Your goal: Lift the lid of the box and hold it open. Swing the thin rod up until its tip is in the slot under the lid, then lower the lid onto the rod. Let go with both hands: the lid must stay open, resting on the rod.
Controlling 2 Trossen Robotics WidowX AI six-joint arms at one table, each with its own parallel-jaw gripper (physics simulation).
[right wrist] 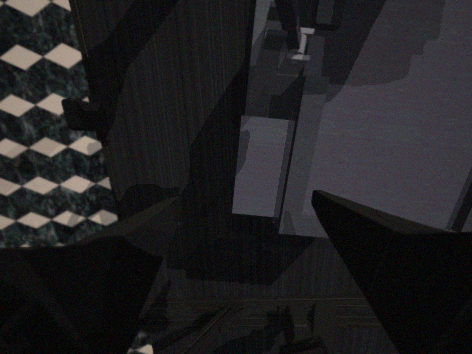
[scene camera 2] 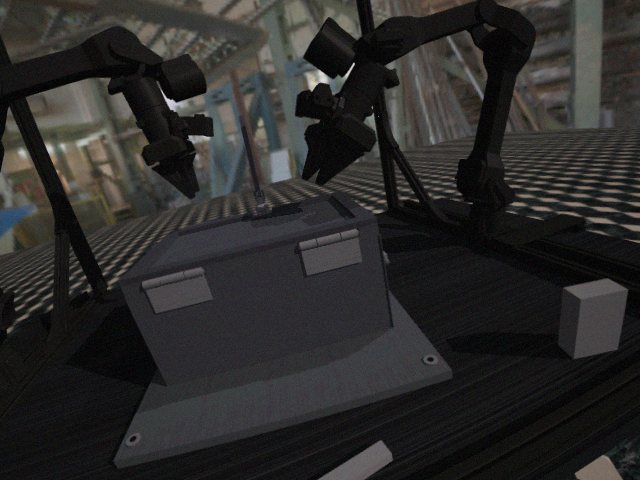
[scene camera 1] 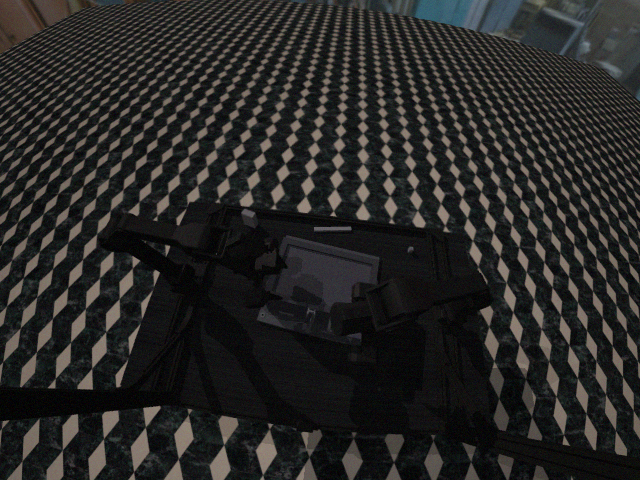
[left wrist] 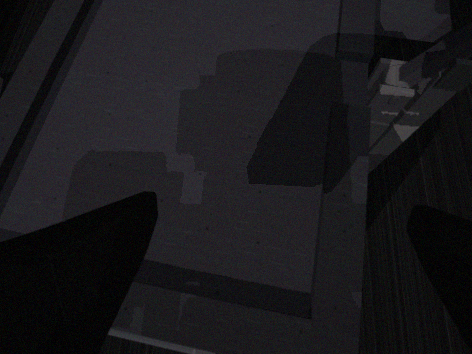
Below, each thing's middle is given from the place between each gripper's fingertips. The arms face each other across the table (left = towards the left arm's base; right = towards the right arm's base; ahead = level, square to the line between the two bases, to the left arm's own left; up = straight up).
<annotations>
Right now the lid [scene camera 2: 236, 240] is 2 cm ahead of my left hand, 11 cm to the right of it and 5 cm below it.
Right now my right hand is 130 mm short of the lid, 80 mm to the right of it and 60 mm above it.
</annotations>
